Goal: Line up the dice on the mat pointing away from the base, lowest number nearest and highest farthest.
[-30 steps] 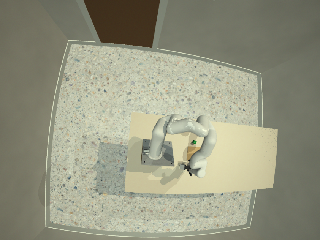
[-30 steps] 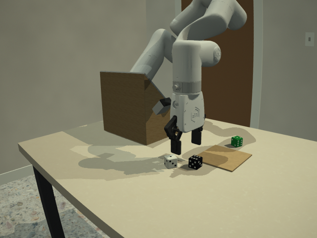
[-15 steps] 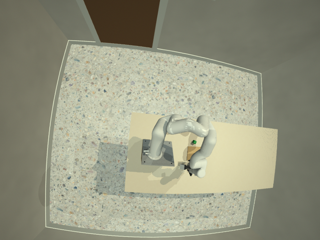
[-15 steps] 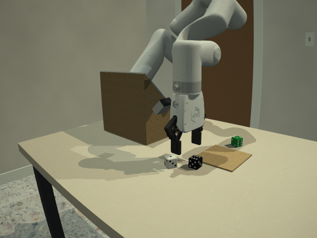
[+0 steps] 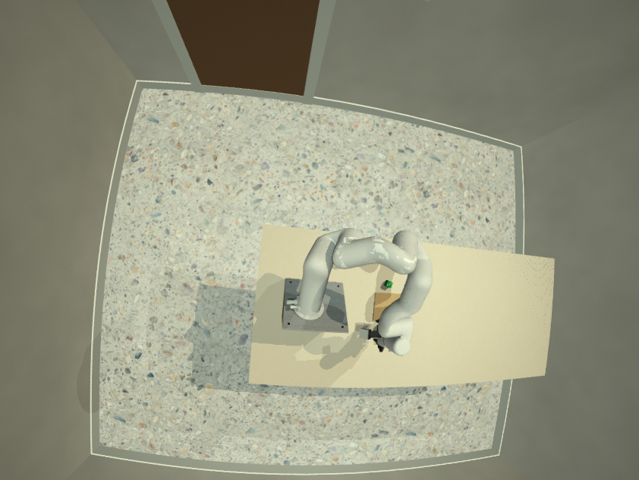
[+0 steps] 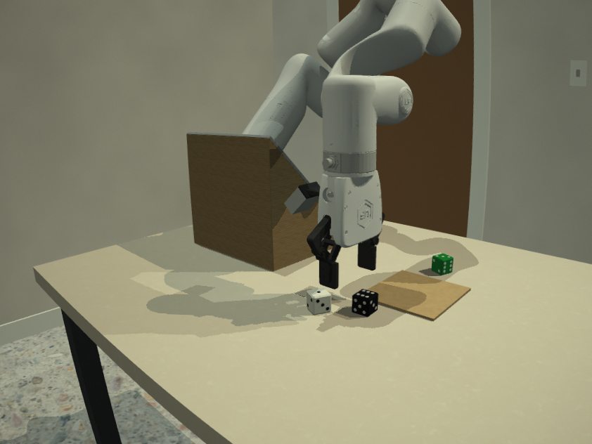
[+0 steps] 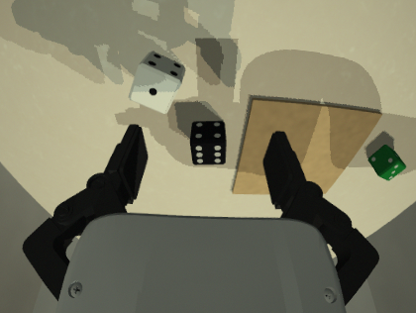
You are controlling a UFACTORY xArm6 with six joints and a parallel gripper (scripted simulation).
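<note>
Right now the black die is 3 cm ahead of my hand and 4 cm below it. From my hand the other things lie so: white die: 3 cm behind, 3 cm to the right, 4 cm below; green die: 7 cm ahead, 22 cm to the left, 4 cm below; brown mat: 7 cm ahead, 10 cm to the left, 6 cm below.
</note>
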